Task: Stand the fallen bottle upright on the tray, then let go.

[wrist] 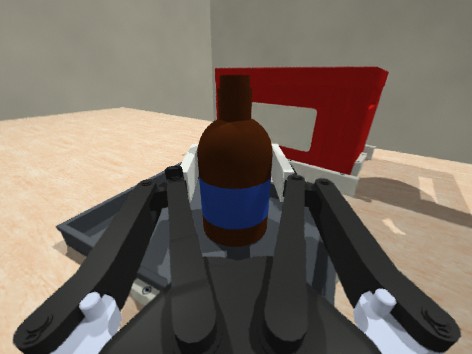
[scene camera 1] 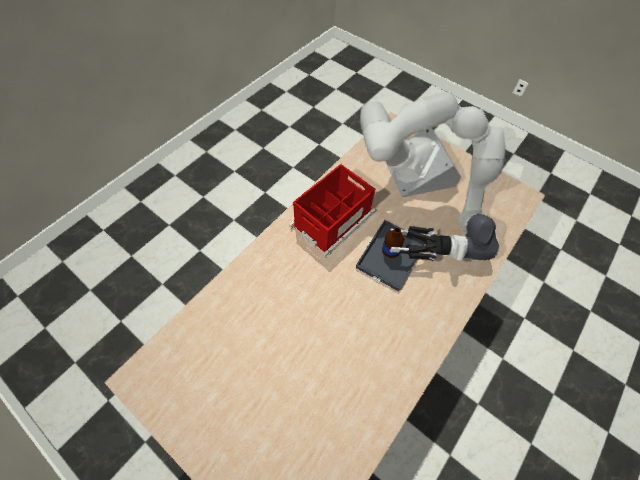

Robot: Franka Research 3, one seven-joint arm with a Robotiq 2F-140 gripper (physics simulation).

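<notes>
A brown bottle with a blue label [scene camera 1: 393, 240] [wrist: 235, 160] is upright, neck up, over the dark grey tray [scene camera 1: 378, 268] [wrist: 95, 235]. My gripper [scene camera 1: 397, 241] [wrist: 234, 156] comes in level from the side and is shut on the bottle, with one pale fingertip pad on each side of its body. In the wrist view the bottle's base shows against the tray floor; whether it touches the tray or is slightly above it, I cannot tell.
A red crate with compartments [scene camera 1: 336, 219] [wrist: 340, 120] stands on a pale base beside the tray, beyond the bottle in the wrist view. The arm's base [scene camera 1: 439, 173] stands at the back of the wooden table [scene camera 1: 289, 351].
</notes>
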